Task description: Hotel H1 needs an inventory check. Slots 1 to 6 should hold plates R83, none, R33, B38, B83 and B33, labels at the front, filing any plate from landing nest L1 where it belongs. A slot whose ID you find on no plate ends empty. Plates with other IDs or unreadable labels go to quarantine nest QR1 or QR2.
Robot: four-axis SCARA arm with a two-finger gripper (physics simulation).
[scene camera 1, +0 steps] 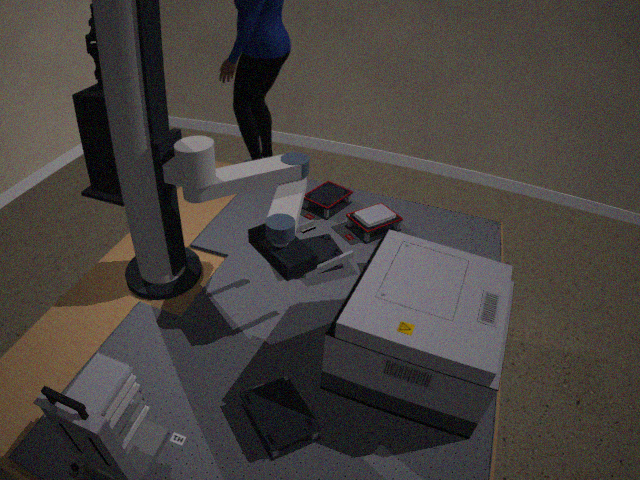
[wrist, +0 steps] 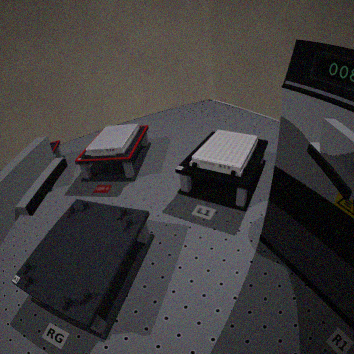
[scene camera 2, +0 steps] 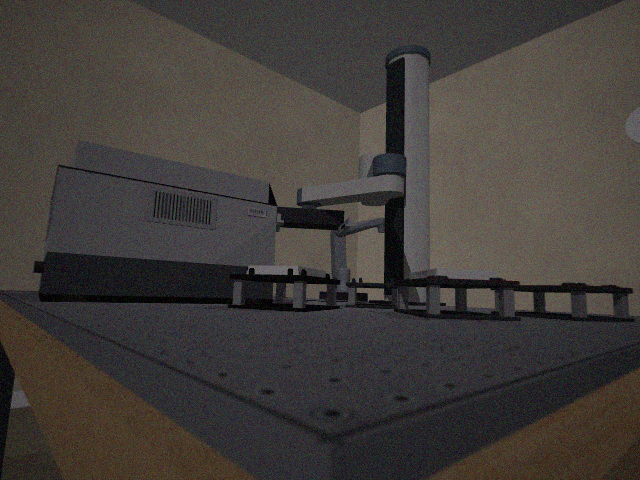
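Note:
My gripper is open and empty, above the bench near nest RG. In the wrist view, a white plate sits on black landing nest L1, ahead between the fingers; its small label is unreadable. Another white plate lies on a red-rimmed quarantine nest, whose number I cannot read. The other red-rimmed nest is empty; the left finger mostly hides it in the wrist view. Hotel H1 holds several pale plates; their labels and exact slots cannot be told.
Black nest RG is empty, below the gripper. The large grey reader stands right of L1 in the wrist view, with label R1 before it. An empty black nest stands between hotel and reader. A person stands behind the bench.

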